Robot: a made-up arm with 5 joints. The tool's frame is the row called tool.
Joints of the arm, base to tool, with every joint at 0 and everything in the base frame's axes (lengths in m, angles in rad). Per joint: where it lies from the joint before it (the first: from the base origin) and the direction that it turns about. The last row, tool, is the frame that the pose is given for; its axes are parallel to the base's.
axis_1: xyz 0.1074 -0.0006 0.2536 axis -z
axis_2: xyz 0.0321 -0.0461 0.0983 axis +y
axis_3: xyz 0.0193 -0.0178 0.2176 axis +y
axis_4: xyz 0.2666 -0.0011 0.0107 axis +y
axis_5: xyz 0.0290 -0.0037 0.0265 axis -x
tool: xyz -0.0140 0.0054 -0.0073
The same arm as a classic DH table. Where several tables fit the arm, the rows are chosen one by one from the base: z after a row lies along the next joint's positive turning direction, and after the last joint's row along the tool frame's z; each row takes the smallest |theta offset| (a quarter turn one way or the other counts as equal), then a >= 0, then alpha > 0; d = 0 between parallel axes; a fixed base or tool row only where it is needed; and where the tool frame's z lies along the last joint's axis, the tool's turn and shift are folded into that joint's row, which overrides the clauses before.
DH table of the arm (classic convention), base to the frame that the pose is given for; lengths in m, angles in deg. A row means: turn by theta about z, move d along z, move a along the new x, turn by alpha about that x. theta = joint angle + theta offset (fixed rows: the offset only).
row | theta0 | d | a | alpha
base (fixed) | -0.32 | 0.0000 | 0.1074 | 180.00
axis_1 | -0.32 | -0.3519 | 0.0321 | 90.00
axis_2 | -84.93 | 0.0000 | 0.2185 | 0.00
axis_3 | 82.63 | 0.0000 | 0.2668 | 0.00
axis_4 | -87.70 | -0.0687 | 0.0265 | 90.00
axis_5 | 90.00 | -0.0150 | 0.0054 | 90.00
tool (fixed) | -90.00 | -0.0073 | 0.0000 | 0.00

